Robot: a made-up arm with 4 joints.
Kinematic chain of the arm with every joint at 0, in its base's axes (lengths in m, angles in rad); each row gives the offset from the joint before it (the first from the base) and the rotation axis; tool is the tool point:
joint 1: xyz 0 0 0.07 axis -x
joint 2: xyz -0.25 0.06 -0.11 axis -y
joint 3: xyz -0.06 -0.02 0 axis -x
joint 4: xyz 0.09 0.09 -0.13 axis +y
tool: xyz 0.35 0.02 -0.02
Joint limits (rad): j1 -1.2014..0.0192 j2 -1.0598..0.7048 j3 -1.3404..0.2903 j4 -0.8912..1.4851
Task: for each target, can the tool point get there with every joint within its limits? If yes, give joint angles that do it. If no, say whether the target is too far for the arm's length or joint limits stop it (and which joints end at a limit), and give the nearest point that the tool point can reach.
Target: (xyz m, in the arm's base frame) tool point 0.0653 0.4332 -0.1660
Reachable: yes | joints -0.6829 0.2565 -0.0882 0.9506
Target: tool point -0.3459 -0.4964 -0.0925
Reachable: no: joint limits stop it (at a limit: joint 1, joint 2, joint 3, joint 4) | nearest point -0.1363 -0.1770 0.0730 | short by 0.416 m
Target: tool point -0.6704 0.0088 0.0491
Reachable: no: joint limits stop it (at a limit: joint 2, joint 3, joint 4) | nearest point -0.6594 0.1496 -0.2853 | short by 0.363 m
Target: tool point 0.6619 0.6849 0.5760
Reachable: no: too far | nearest point 0.1206 0.3675 0.2777 | short by 0.695 m
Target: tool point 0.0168 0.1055 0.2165
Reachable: yes | joints -0.2900 0.5506 -0.1823 -0.5266
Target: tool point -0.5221 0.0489 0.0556
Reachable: no: joint limits stop it (at a limit: joint 1, joint 2, joint 3, joint 4) | nearest point -0.6594 0.3623 -0.0618 | short by 0.362 m
